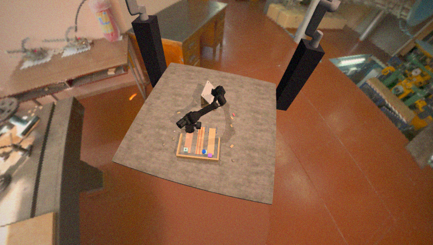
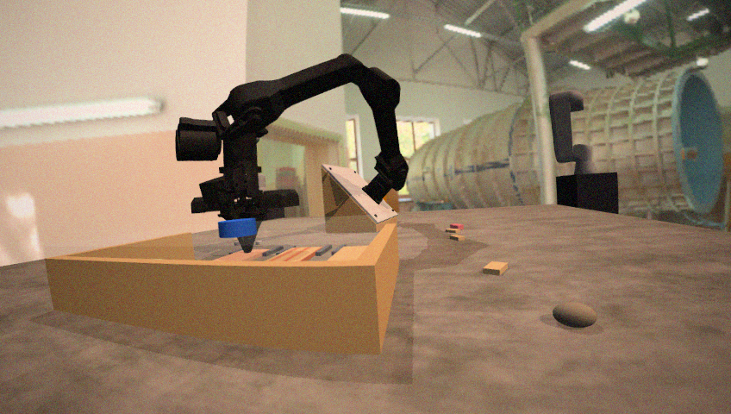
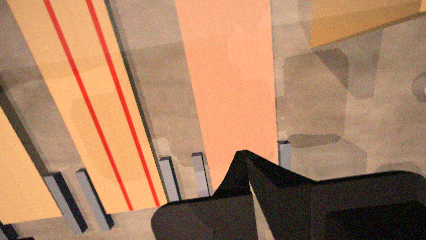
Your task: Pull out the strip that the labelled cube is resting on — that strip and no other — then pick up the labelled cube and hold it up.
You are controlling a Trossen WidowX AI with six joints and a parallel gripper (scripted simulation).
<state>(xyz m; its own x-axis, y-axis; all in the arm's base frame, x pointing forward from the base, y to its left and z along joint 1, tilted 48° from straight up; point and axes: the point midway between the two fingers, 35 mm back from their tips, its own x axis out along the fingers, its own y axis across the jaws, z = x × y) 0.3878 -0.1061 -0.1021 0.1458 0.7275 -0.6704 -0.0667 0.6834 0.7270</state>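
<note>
Now: the salmon strip 90 mm ahead of my gripper tip and 10 mm to the left of it.
</note>
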